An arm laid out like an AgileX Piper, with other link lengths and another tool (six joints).
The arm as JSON. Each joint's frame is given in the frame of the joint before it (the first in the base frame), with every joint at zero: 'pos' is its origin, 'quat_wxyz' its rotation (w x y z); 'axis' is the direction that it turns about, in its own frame. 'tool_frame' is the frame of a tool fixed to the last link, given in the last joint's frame.
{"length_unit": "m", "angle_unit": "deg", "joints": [
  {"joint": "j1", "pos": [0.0, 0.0, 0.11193], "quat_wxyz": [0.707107, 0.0, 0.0, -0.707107], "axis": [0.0, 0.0, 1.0]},
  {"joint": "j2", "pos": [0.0, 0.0, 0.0], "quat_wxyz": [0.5, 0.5, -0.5, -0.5], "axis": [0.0, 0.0, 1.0]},
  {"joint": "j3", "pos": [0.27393, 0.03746, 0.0], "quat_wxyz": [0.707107, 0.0, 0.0, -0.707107], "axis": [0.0, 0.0, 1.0]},
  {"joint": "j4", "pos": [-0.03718, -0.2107, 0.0], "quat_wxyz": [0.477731, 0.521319, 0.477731, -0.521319], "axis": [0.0, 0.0, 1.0]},
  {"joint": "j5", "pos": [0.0, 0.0, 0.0], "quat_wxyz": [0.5, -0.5, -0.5, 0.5], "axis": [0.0, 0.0, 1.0]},
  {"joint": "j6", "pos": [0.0, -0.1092, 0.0], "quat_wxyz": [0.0, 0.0, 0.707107, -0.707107], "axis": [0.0, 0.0, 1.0]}
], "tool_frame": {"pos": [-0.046, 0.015, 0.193], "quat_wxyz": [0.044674, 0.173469, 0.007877, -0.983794]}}
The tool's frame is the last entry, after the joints.
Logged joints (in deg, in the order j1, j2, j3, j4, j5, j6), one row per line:
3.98 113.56 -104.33 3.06 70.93 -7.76
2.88 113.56 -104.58 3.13 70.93 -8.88
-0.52 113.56 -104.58 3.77 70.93 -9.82
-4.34 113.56 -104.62 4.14 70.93 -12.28
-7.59 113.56 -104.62 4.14 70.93 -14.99
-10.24 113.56 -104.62 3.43 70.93 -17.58
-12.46 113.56 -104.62 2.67 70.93 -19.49
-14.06 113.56 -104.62 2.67 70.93 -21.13
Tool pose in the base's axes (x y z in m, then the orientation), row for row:
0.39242 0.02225 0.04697 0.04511 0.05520 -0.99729 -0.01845
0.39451 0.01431 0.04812 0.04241 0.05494 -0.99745 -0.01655
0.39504 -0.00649 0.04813 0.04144 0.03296 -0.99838 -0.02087
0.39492 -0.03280 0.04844 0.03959 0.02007 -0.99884 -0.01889
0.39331 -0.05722 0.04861 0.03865 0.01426 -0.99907 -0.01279
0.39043 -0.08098 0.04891 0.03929 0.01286 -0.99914 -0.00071
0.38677 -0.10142 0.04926 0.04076 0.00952 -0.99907 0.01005
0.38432 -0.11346 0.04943 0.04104 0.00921 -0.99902 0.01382
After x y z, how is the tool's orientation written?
As a quaternion, w x y z.
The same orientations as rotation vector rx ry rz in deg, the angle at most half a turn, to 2 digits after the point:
9.66 -174.53 -3.23
9.63 -174.85 -2.90
5.78 -175.12 -3.66
3.52 -175.40 -3.32
2.51 -175.54 -2.25
2.26 -175.48 -0.12
1.67 -175.31 1.76
1.62 -175.27 2.42

